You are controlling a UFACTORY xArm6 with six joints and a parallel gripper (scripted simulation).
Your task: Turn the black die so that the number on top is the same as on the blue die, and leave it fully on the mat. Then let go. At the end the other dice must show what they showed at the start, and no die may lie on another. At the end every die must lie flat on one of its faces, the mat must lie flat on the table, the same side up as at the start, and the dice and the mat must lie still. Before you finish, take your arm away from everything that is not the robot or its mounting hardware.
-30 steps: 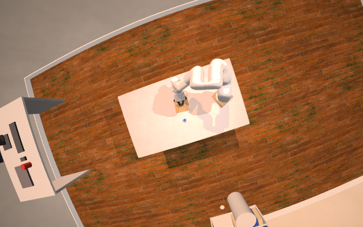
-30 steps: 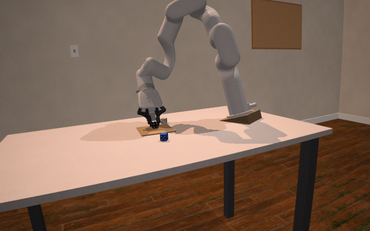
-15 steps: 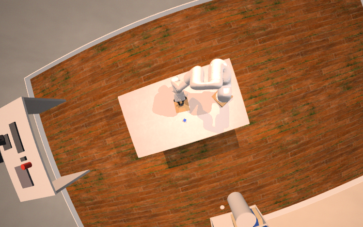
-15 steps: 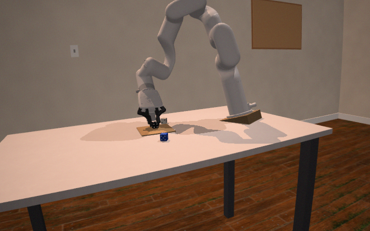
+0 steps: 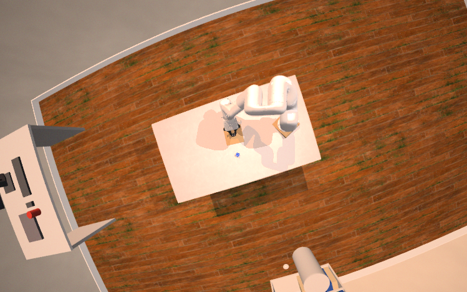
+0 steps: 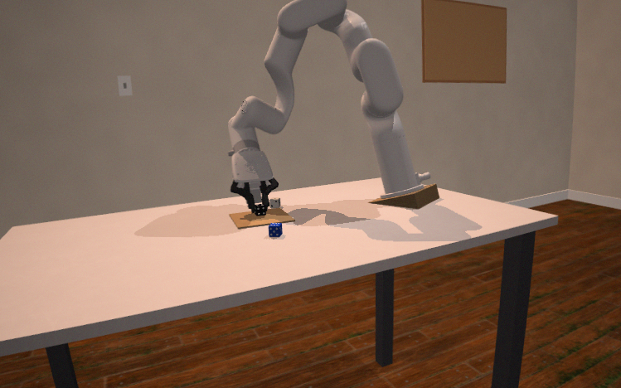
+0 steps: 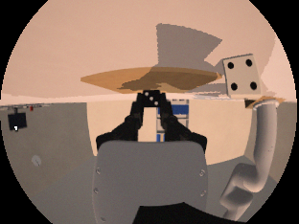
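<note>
Now: hand 2 cm above the black die and 1 cm to the right of it. Round my hand: blue die (17 cm to the left, 2 cm below, 1 cm ahead); then mat (4 cm below, 2 cm to the left); then white die (8 cm to the right, 7 cm behind, 2 cm below).
</note>
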